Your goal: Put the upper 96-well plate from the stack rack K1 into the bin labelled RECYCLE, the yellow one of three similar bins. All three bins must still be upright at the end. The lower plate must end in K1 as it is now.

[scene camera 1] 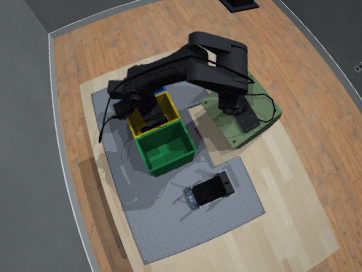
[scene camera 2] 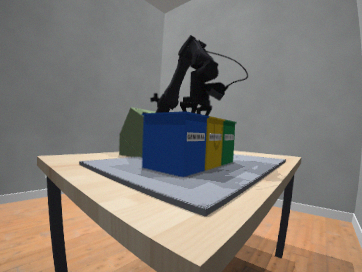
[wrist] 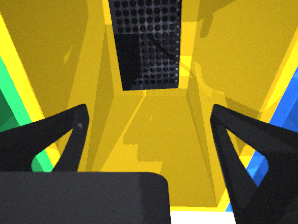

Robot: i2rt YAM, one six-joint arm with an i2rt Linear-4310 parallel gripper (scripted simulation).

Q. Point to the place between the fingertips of the gripper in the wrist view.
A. At 149, 111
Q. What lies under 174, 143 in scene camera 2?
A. A blue bin.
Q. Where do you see a green bin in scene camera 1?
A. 170, 143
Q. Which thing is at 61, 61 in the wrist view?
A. A yellow bin.
